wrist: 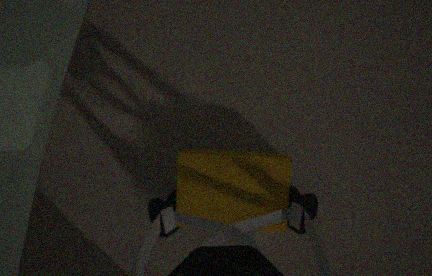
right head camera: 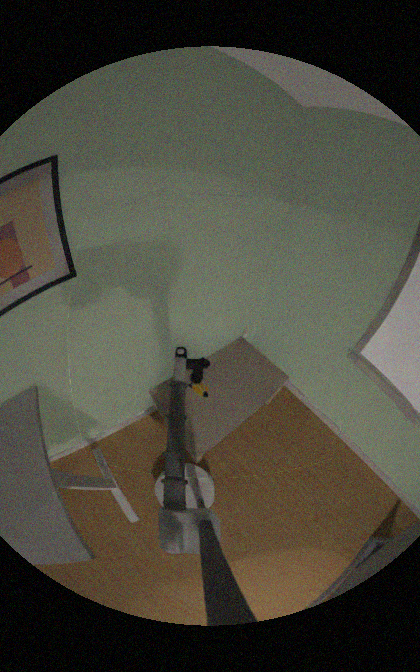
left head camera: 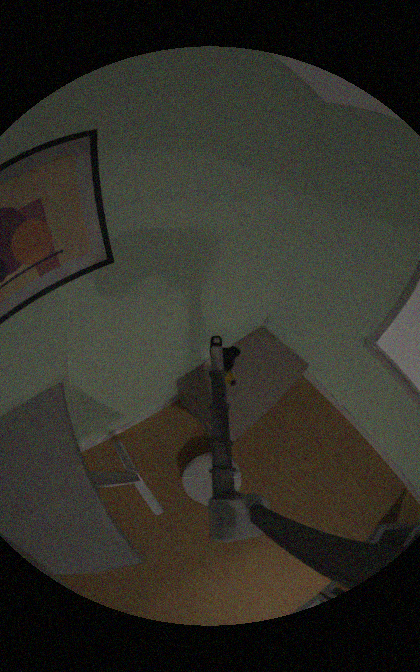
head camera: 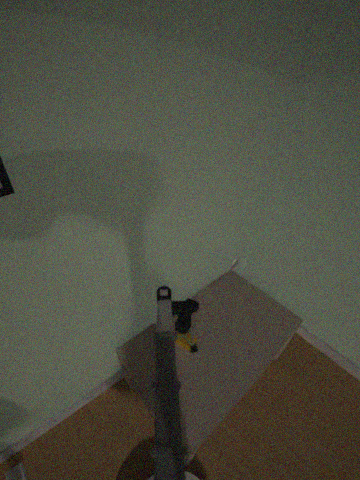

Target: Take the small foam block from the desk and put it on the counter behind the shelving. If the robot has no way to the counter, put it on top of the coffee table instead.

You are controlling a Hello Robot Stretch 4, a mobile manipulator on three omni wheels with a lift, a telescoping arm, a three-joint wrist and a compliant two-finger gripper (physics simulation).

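Places are measured from the robot's base along level axes (x right, y ahead, z up), in millimetres.
Pixels of known places: gripper, fingertip midpoint: [wrist: 234,203] [head camera: 184,345].
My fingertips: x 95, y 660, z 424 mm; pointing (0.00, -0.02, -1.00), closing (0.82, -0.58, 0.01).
Behind a point stands the place of what it marks.
The yellow foam block [head camera: 183,341] {y 660, x 90, z 469 mm} [left head camera: 229,376] [right head camera: 199,388] [wrist: 232,185] {y 682, x 107, z 469 mm} is held between the two fingertips of my gripper [wrist: 234,203] {y 660, x 95, z 424 mm}, with a fingertip against each side. My gripper is shut on it. The block hangs over a grey-brown rectangular top [head camera: 240,340] {y 668, x 392, z 423 mm} [left head camera: 265,365] [right head camera: 240,387] [wrist: 350,100] {y 670, x 248, z 423 mm} standing in the room corner, and the shadow of gripper and block falls on that top in the wrist view. The height above it is hard to tell. Whether this top is the counter or the coffee table I cannot tell. Shelving does not show clearly.
Green walls [head camera: 225,150] {y 1114, x 289, z 1253 mm} meet behind the rectangular top. A large grey table top [left head camera: 45,490] [right head camera: 35,490] with pale legs stands at the left. A framed picture [left head camera: 35,220] hangs on the left wall. A dark structure [right head camera: 380,555] stands at the lower right. Brown floor [left head camera: 310,450] lies between.
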